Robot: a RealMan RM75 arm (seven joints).
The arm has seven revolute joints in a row. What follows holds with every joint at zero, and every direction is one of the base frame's. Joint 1 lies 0.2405 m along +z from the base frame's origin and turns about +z. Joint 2 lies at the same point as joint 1 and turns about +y. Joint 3 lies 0.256 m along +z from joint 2 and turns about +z. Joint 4 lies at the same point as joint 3 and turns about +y. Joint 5 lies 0.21 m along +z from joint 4 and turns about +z. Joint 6 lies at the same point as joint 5 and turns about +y. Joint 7 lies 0.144 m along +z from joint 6 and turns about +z. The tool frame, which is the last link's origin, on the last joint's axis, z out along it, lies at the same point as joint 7; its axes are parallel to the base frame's.
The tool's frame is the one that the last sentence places.
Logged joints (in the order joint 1, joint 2, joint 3, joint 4, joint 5, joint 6, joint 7), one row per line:
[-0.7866, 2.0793, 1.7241, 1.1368, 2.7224, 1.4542, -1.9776]
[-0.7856, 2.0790, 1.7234, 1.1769, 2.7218, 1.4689, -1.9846]
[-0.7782, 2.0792, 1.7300, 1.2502, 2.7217, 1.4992, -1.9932]
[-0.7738, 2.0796, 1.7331, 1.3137, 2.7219, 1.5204, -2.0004]
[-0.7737, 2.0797, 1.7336, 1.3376, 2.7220, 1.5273, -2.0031]
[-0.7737, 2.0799, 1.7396, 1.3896, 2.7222, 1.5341, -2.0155]
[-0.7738, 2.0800, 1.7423, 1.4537, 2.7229, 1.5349, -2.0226]
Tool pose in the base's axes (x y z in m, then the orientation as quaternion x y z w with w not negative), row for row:
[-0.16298, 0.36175, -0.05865, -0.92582, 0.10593, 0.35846, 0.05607]
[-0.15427, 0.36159, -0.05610, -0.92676, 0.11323, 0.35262, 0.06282]
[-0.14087, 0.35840, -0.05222, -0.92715, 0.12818, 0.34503, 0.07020]
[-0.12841, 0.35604, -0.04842, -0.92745, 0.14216, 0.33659, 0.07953]
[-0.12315, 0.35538, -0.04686, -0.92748, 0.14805, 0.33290, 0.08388]
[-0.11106, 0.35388, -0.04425, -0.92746, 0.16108, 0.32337, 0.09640]
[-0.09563, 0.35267, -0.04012, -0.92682, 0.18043, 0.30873, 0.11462]
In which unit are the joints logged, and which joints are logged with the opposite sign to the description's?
The joints are logged in radians. Opposite sign: joint 2.
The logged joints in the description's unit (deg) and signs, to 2 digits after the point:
[-45.07, -119.14, 98.78, 65.13, 155.98, 83.32, -113.31]
[-45.01, -119.12, 98.74, 67.43, 155.95, 84.16, -113.71]
[-44.59, -119.13, 99.12, 71.63, 155.94, 85.90, -114.20]
[-44.34, -119.15, 99.30, 75.27, 155.95, 87.11, -114.61]
[-44.33, -119.16, 99.33, 76.64, 155.96, 87.51, -114.77]
[-44.33, -119.17, 99.67, 79.62, 155.97, 87.90, -115.48]
[-44.34, -119.18, 99.83, 83.29, 156.01, 87.94, -115.89]

